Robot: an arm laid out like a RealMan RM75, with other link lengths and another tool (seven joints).
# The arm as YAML. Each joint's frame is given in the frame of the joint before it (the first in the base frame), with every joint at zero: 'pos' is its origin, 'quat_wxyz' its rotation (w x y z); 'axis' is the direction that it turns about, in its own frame. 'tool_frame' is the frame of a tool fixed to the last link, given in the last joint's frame.
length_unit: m
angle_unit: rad
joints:
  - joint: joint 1
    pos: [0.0, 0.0, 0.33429]
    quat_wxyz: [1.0, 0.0, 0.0, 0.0]
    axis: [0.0, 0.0, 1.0]
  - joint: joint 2
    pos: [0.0, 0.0, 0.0]
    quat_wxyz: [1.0, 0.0, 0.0, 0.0]
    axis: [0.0, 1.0, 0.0]
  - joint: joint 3
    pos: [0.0, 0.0, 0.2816]
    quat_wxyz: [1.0, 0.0, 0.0, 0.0]
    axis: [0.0, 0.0, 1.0]
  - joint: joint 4
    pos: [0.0, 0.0, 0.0]
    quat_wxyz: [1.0, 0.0, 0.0, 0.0]
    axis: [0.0, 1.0, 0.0]
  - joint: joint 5
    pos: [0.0, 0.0, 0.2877]
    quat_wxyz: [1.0, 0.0, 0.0, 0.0]
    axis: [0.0, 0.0, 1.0]
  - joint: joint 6
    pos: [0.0, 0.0, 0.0]
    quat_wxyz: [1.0, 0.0, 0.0, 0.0]
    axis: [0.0, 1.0, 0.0]
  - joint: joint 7
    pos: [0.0, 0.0, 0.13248]
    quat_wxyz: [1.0, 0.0, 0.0, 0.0]
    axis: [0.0, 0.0, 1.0]
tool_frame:
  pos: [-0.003, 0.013, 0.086]
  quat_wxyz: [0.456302, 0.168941, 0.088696, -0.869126]
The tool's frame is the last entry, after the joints.
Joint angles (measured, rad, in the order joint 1, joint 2, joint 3, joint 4, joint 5, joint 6, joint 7), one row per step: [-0.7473, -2.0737, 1.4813, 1.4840, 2.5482, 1.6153, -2.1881]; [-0.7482, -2.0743, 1.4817, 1.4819, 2.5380, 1.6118, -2.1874]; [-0.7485, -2.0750, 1.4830, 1.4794, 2.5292, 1.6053, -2.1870]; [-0.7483, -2.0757, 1.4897, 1.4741, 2.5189, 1.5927, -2.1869]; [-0.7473, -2.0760, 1.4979, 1.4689, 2.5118, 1.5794, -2.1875]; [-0.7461, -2.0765, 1.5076, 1.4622, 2.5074, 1.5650, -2.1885]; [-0.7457, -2.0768, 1.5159, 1.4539, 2.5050, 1.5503, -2.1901]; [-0.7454, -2.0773, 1.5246, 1.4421, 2.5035, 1.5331, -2.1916]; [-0.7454, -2.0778, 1.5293, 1.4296, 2.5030, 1.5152, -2.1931]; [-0.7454, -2.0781, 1.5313, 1.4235, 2.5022, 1.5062, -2.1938]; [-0.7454, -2.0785, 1.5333, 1.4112, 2.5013, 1.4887, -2.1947]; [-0.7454, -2.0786, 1.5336, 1.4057, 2.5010, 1.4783, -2.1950]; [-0.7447, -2.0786, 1.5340, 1.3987, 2.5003, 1.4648, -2.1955]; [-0.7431, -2.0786, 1.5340, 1.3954, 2.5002, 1.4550, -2.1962]
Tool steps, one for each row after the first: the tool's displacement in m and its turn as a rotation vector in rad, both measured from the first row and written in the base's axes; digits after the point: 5 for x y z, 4 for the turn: [0.00200, -0.00063, -0.00158, -0.0052, -0.0095, -0.0018]; [0.00381, -0.00079, -0.00335, -0.0081, -0.0190, -0.0041]; [0.00568, -0.00097, -0.00691, -0.0118, -0.0289, -0.0083]; [0.00672, -0.00093, -0.01037, -0.0135, -0.0357, -0.0119]; [0.00699, -0.00072, -0.01423, -0.0143, -0.0399, -0.0147]; [0.00675, 0.00009, -0.01773, -0.0131, -0.0429, -0.0157]; [0.00568, 0.00132, -0.02180, -0.0112, -0.0454, -0.0151]; [0.00436, 0.00350, -0.02494, -0.0058, -0.0495, -0.0126]; [0.00383, 0.00457, -0.02647, -0.0031, -0.0522, -0.0113]; [0.00246, 0.00711, -0.02892, 0.0036, -0.0577, -0.0081]; [0.00210, 0.00884, -0.02984, 0.0090, -0.0617, -0.0076]; [0.00136, 0.01101, -0.03097, 0.0160, -0.0670, -0.0062]; [0.00081, 0.01259, -0.03144, 0.0224, -0.0713, -0.0052]
